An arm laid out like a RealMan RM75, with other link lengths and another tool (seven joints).
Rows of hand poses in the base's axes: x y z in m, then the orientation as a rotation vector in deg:
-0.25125, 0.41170, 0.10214, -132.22, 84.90, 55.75
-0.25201, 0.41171, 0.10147, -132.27, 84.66, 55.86
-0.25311, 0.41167, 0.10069, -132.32, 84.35, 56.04
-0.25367, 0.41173, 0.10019, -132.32, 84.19, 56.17
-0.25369, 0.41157, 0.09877, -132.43, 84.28, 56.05
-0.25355, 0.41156, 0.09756, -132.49, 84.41, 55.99
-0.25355, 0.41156, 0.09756, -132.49, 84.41, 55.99
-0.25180, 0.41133, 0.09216, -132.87, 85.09, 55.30
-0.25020, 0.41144, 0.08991, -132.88, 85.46, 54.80
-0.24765, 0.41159, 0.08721, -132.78, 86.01, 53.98
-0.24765, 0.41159, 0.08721, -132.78, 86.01, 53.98
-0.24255, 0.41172, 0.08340, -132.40, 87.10, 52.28
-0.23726, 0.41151, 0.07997, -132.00, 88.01, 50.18
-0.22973, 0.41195, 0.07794, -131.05, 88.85, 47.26
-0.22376, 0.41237, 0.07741, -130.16, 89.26, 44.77
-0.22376, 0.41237, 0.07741, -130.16, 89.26, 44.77
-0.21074, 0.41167, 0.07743, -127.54, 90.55, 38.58
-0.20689, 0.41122, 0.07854, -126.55, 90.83, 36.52
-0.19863, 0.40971, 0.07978, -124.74, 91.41, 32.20
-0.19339, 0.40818, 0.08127, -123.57, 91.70, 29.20
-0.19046, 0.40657, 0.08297, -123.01, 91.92, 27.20
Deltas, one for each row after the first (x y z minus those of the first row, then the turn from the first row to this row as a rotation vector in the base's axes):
-0.00076, 0.00001, -0.00067, 0.12, 0.01, 0.14
-0.00186, -0.00003, -0.00145, 0.29, 0.04, 0.32
-0.00242, 0.00003, -0.00195, 0.40, 0.08, 0.41
-0.00244, -0.00013, -0.00337, 0.26, 0.04, 0.42
-0.00230, -0.00014, -0.00458, 0.14, 0.05, 0.39
-0.00230, -0.00014, -0.00458, 0.14, 0.05, 0.39
-0.00055, -0.00037, -0.00998, -0.59, -0.16, 0.23
0.00105, -0.00026, -0.01223, -0.87, -0.38, 0.00
0.00360, -0.00011, -0.01493, -1.22, -0.79, -0.41
0.00360, -0.00011, -0.01493, -1.22, -0.79, -0.41
0.00870, 0.00002, -0.01874, -1.82, -1.66, -1.35
0.01399, -0.00019, -0.02217, -2.37, -2.86, -2.29
0.02152, 0.00025, -0.02420, -2.67, -4.72, -3.68
0.02749, 0.00067, -0.02473, -2.73, -6.42, -4.80
0.02749, 0.00067, -0.02473, -2.73, -6.42, -4.80
0.04051, -0.00003, -0.02471, -2.94, -10.60, -7.92
0.04436, -0.00048, -0.02360, -2.90, -12.05, -8.98
0.05262, -0.00199, -0.02236, -3.05, -15.06, -11.02
0.05786, -0.00352, -0.02087, -3.20, -17.17, -12.34
0.06079, -0.00513, -0.01917, -3.49, -18.53, -13.08

